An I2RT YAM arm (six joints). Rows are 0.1 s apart.
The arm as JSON. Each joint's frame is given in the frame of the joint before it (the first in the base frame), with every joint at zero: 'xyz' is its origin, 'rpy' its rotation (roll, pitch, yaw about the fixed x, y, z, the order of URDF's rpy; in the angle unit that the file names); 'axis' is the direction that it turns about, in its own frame. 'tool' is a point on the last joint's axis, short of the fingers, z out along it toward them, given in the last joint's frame.
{
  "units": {
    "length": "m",
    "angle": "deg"
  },
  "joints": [
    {
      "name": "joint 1",
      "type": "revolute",
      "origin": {
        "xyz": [
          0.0,
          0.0,
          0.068
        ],
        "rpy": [
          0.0,
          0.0,
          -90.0
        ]
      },
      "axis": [
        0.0,
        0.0,
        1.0
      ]
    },
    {
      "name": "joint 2",
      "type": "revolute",
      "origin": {
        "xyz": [
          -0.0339,
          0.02,
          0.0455
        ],
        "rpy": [
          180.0,
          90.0,
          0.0
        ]
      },
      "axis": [
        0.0,
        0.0,
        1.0
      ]
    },
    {
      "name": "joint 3",
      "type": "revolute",
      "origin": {
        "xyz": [
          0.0,
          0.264,
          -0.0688
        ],
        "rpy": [
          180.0,
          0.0,
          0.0
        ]
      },
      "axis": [
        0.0,
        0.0,
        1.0
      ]
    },
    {
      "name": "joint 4",
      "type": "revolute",
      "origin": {
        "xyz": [
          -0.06,
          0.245,
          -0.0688
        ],
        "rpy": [
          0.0,
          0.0,
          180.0
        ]
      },
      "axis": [
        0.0,
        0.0,
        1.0
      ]
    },
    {
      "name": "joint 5",
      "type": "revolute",
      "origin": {
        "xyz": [
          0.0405,
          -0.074,
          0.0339
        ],
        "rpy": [
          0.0,
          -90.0,
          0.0
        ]
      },
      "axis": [
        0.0,
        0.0,
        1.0
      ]
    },
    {
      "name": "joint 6",
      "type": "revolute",
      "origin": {
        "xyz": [
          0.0,
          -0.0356,
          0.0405
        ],
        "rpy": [
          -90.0,
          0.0,
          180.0
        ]
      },
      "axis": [
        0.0,
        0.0,
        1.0
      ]
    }
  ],
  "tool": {
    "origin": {
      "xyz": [
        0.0,
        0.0,
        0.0
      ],
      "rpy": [
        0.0,
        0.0,
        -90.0
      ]
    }
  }
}
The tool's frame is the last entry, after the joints.
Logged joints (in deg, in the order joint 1, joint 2, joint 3, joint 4, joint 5, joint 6), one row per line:
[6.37 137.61 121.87 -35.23 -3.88 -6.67]
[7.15 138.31 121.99 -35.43 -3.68 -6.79]
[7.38 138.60 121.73 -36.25 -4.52 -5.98]
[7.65 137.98 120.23 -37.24 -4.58 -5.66]
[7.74 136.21 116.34 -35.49 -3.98 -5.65]
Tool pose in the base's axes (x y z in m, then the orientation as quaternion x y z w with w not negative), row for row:
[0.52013 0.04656 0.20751 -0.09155 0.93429 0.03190 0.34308]
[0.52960 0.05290 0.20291 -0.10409 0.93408 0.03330 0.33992]
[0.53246 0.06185 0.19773 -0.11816 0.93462 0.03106 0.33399]
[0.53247 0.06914 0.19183 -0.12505 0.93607 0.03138 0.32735]
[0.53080 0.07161 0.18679 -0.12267 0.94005 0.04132 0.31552]
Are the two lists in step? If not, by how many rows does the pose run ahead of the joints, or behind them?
The pose runs 2 rows behind the joints: the pose in row i belongs to the joints in row i - 2.
